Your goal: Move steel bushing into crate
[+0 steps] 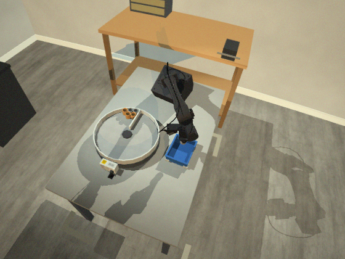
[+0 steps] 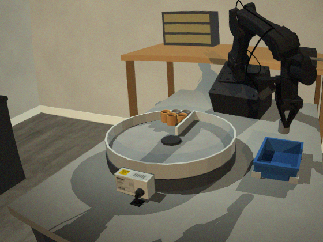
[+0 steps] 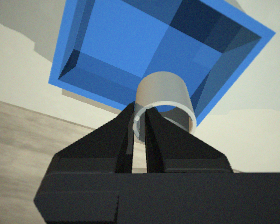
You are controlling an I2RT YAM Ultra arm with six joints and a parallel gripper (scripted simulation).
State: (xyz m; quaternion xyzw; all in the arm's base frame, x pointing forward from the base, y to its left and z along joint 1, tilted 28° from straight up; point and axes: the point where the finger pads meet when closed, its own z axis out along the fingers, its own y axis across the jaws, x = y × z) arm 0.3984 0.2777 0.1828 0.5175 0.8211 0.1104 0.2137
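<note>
Right now the blue crate is 12 cm below my hand, 1 cm to the right of it and 1 cm behind it. Also, from my hand: round turntable (37 cm to the right, 9 cm below, 4 cm ahead).
</note>
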